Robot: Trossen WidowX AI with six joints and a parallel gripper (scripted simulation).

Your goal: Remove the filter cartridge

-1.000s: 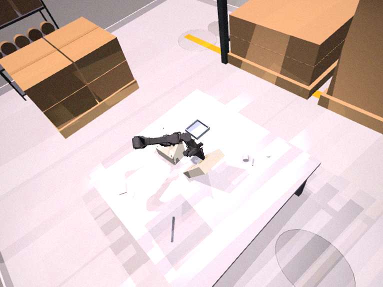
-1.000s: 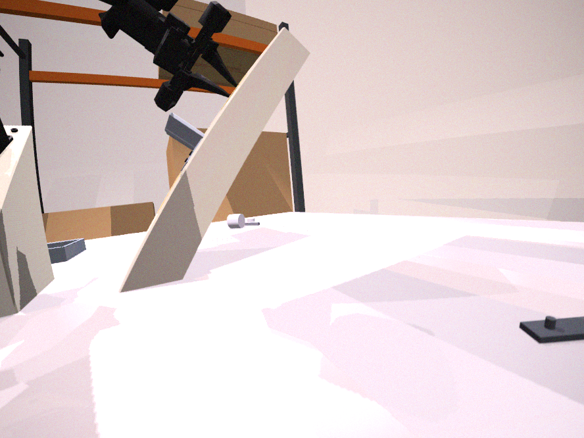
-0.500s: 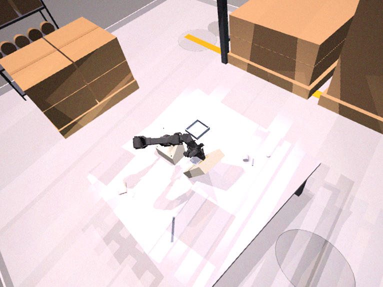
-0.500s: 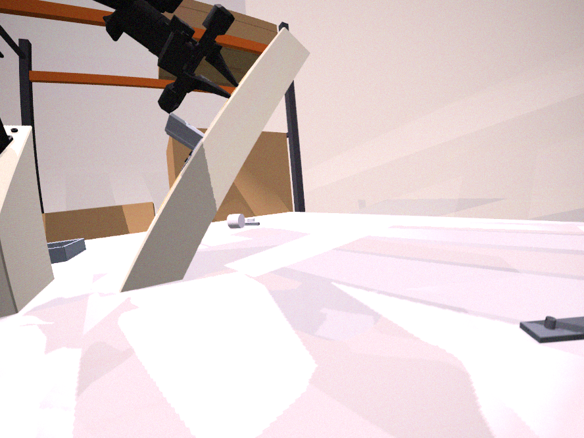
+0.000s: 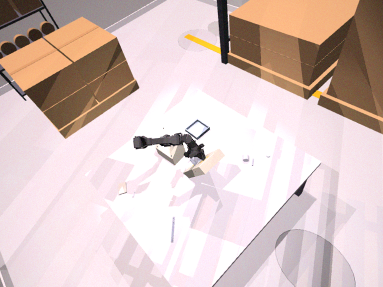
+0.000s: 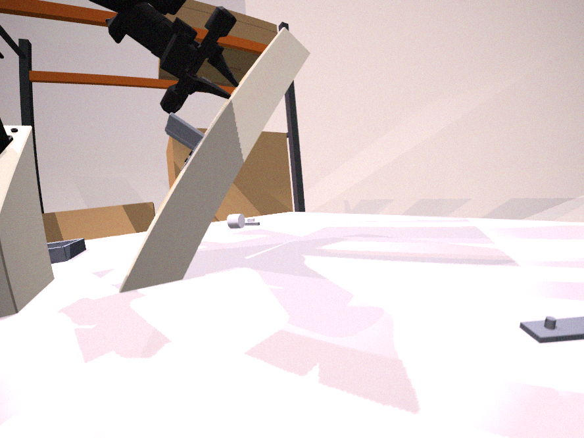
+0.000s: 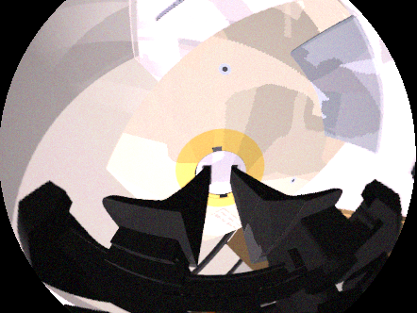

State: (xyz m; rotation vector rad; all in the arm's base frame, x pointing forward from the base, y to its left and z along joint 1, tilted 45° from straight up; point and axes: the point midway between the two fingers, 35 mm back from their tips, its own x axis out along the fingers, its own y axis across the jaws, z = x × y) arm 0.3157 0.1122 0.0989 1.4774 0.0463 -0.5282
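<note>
Now: the filter cartridge 10 mm below my gripper tip and 10 mm ahead of it. The rest, counted from my gripper tip: tray 430 mm behind, 270 mm to the left, 270 mm below; small disc 460 mm to the left, 270 mm below, 170 mm ahead.
</note>
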